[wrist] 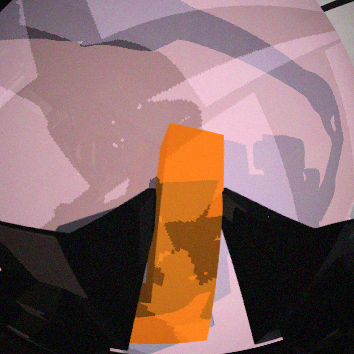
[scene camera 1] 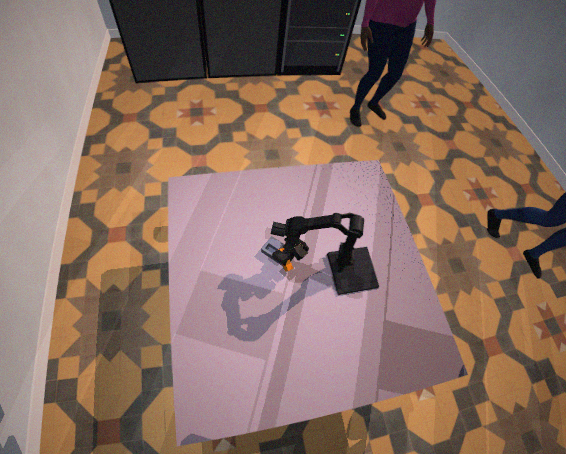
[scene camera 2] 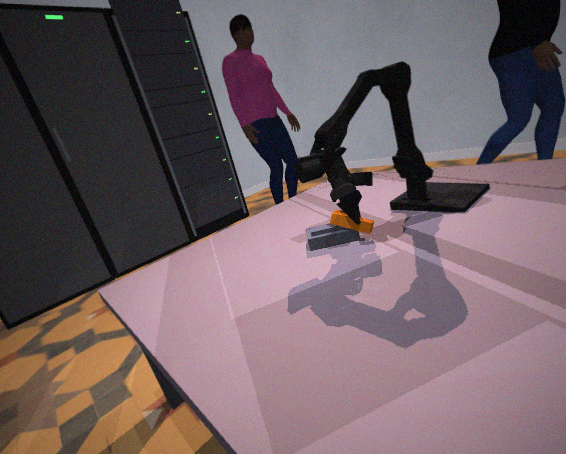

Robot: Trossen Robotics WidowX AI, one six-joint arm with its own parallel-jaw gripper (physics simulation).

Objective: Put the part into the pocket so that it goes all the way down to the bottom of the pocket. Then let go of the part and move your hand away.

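Frame: origin at the arm's base, x ahead, y left, z up, level; millimetres.
Seen in the pictures: gripper, fingertip midpoint: (wrist: 186,195) (scene camera 1: 286,263) (scene camera 2: 359,224); arm's base, link origin: (scene camera 1: 343,260) (scene camera 2: 416,195).
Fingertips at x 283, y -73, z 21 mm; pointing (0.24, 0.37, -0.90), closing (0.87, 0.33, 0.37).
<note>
Offsets run from my fingertips to a thing's middle. "pt": to the spot under its first point. Level surfaces: height alone.
The orange part {dx -13, dy -24, dz +3 mm} (scene camera 1: 288,266) (scene camera 2: 365,225) (wrist: 192,160) is a long bar. My gripper (scene camera 1: 284,257) (scene camera 2: 357,220) (wrist: 186,195) is shut on it, with one black finger on each long side in the wrist view. In scene camera 2 the bar is tilted, its right end lower, and it overhangs the right end of the grey block {dx +9, dy -86, dz -27 mm} (scene camera 1: 276,243) (scene camera 2: 332,242). The block lies on the table; part of its dark pocket {pt dx +31, dy -117, dz -30 mm} (scene camera 1: 271,247) shows left of the gripper. The bar is above the block's top, not down in the pocket. Whether they touch is hidden.
The arm's black base plate (scene camera 1: 357,276) (scene camera 2: 442,196) stands on the pink table {dz -45 mm} (scene camera 1: 215,395) (scene camera 2: 200,350), to the right of the block. The arm's shadow falls across the table. Dark cabinets (scene camera 1: 242,37) (scene camera 2: 65,130) and two people stand beyond the table.
</note>
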